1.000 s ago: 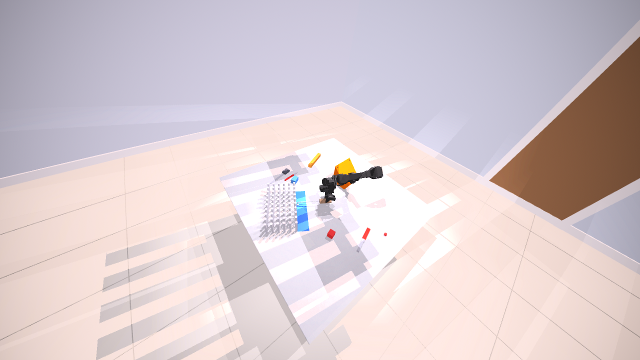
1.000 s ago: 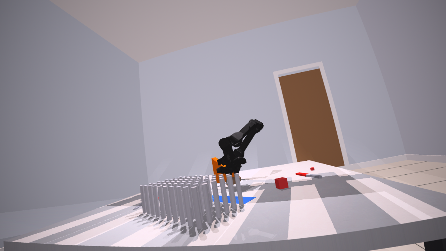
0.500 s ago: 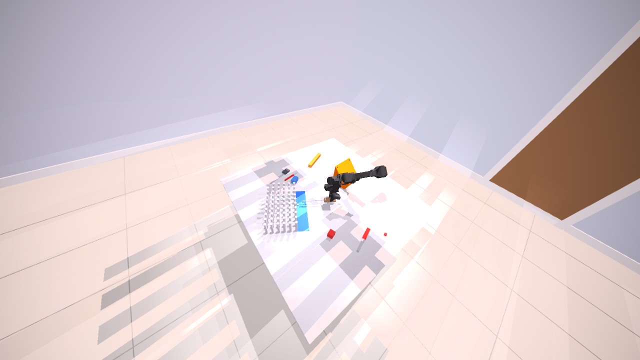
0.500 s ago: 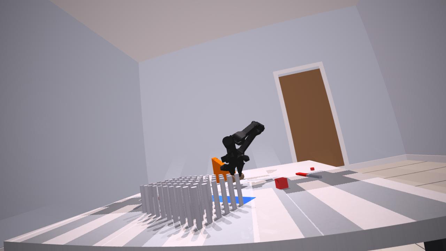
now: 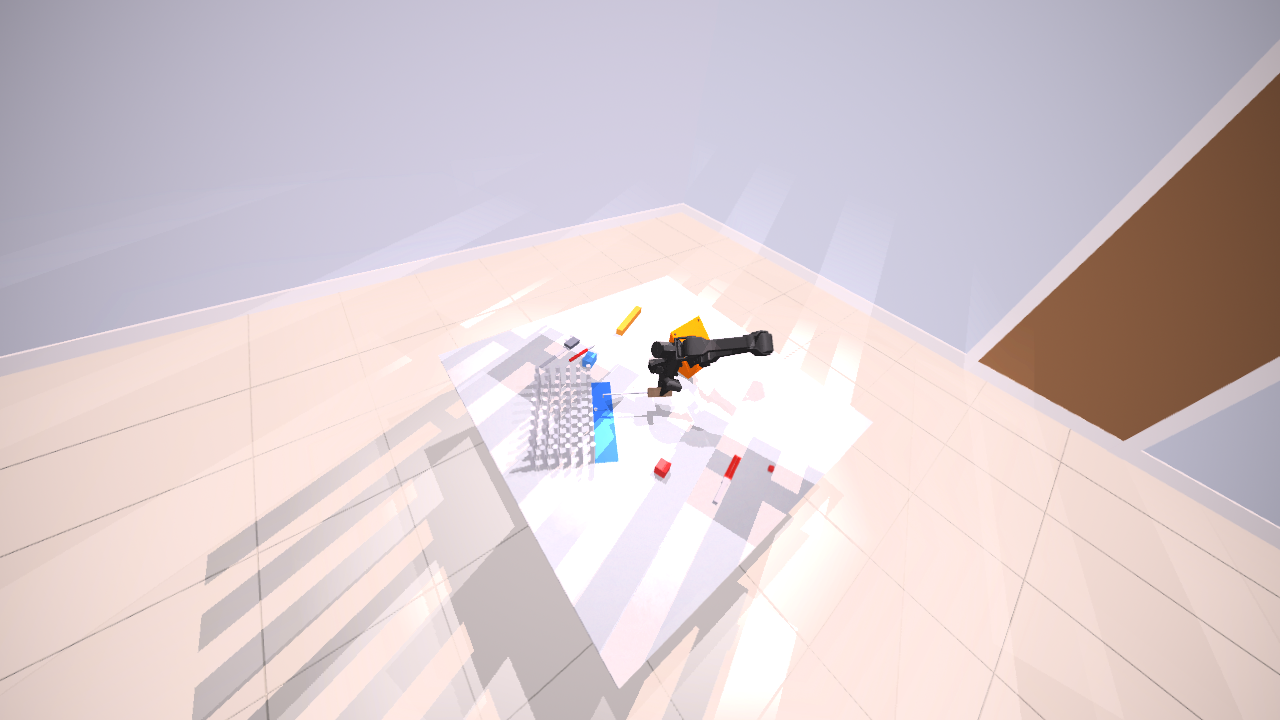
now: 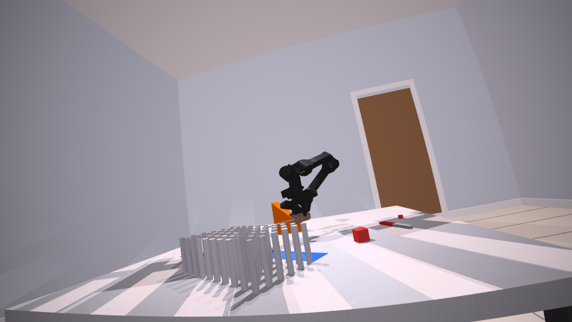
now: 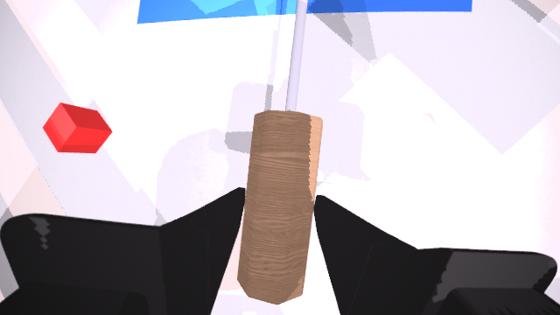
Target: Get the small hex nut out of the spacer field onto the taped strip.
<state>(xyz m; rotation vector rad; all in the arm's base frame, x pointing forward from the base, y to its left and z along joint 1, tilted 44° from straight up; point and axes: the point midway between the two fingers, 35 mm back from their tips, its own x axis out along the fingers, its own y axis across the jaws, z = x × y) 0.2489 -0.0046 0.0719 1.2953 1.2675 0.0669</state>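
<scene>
Right now the thin red stick is 10 mm ahead of my gripper tip, 420 mm to the right of it and 80 mm below it. Round my gripper tip: blue block 50 mm ahead, 360 mm to the right, 70 mm below; blue taped strip 190 mm ahead, 100 mm to the right, 90 mm below; tiny red piece 100 mm behind, 460 mm to the left, 80 mm below.
</scene>
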